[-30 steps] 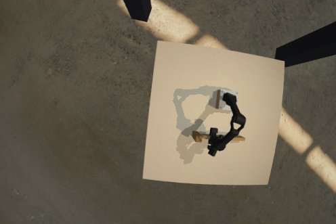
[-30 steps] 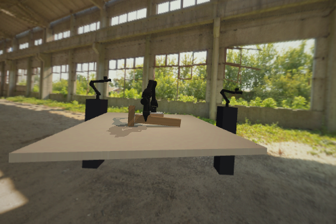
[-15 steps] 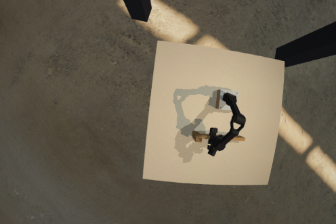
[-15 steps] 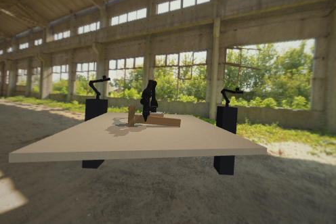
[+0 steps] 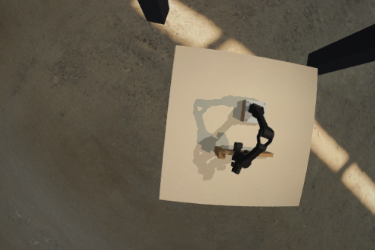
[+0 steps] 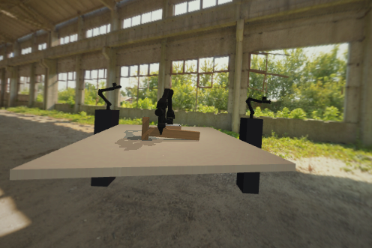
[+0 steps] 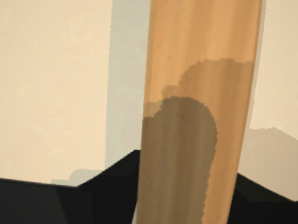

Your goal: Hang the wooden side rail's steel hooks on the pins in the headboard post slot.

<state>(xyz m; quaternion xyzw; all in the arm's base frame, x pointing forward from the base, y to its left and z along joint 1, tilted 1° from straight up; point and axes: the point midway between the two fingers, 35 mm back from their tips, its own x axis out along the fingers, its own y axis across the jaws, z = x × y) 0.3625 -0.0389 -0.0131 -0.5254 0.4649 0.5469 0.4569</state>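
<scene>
My gripper tip is 120 mm to the left of the headboard post, 40 mm below it and 20 mm short of it.
</scene>
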